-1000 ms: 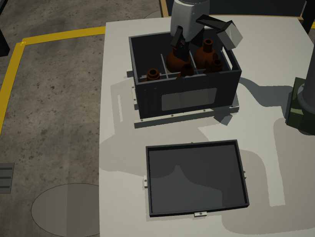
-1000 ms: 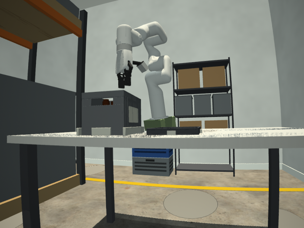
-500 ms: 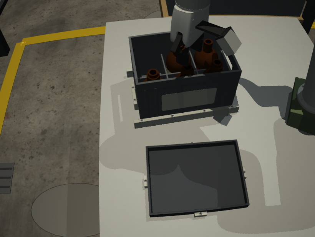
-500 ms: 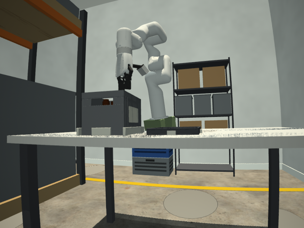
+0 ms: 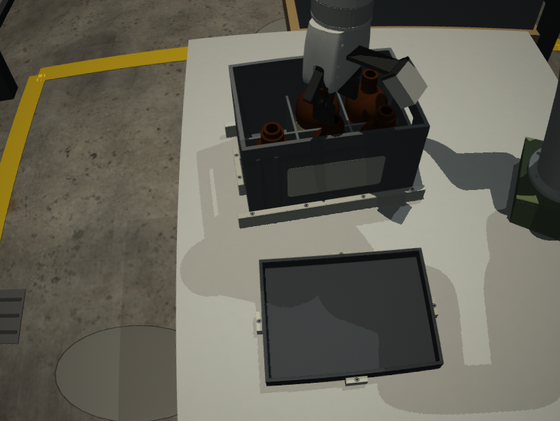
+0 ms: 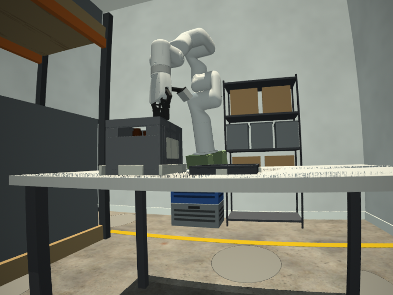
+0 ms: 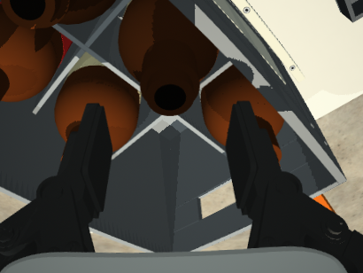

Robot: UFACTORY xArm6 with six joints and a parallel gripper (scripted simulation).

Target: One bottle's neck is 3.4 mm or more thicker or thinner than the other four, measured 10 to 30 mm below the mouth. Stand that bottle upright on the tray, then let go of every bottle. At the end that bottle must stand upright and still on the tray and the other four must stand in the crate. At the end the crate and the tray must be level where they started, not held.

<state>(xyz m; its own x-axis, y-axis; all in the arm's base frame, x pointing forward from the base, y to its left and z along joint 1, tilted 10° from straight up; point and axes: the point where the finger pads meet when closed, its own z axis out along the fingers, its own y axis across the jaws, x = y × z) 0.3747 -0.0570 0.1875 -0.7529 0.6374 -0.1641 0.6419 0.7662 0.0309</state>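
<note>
Right now the dark crate is 10 mm ahead of my hand, 50 mm to the right of it and 120 mm below it. The rest, counted from my hand: glass bottle 70 mm behind, 100 mm to the right, 120 mm below; then dark tray 240 mm to the left, 190 mm below.
</note>
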